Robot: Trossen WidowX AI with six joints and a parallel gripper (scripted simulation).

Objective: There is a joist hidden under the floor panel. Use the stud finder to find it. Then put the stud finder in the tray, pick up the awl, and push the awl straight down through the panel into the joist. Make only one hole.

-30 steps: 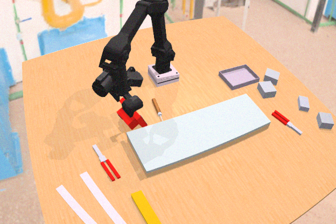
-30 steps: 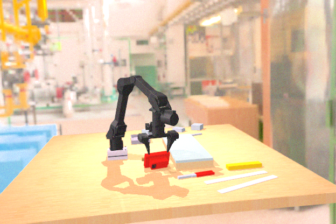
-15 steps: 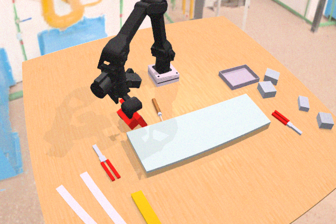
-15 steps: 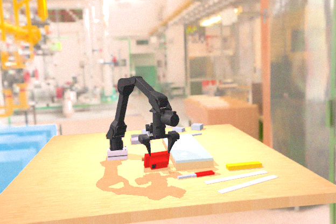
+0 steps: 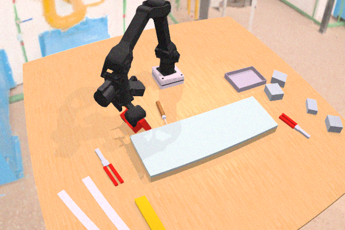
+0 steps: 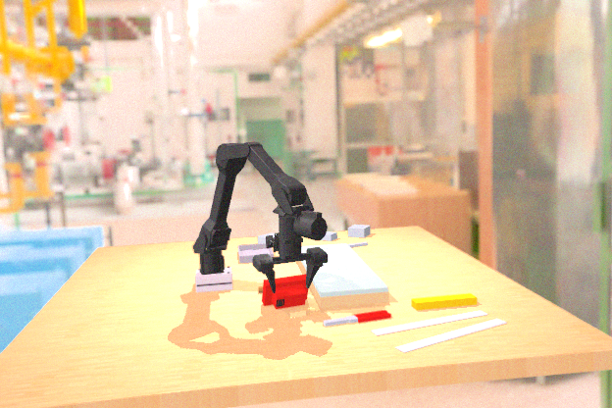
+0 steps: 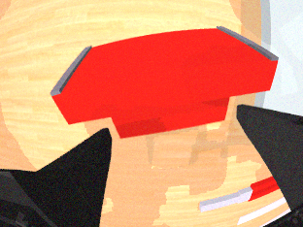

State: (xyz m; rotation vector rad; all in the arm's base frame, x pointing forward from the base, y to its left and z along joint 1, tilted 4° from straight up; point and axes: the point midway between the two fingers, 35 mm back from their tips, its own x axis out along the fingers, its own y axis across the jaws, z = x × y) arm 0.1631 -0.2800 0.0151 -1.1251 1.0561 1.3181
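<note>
The red stud finder is 20 mm behind my gripper tip, 10 mm to the left of it and 20 mm below it. The rest, counted from my gripper tip: awl 20 mm ahead, 140 mm to the left, 40 mm below; yellow strip 370 mm ahead, 140 mm to the right, 40 mm below; lilac tray 30 mm ahead, 570 mm to the left, 30 mm below.
</note>
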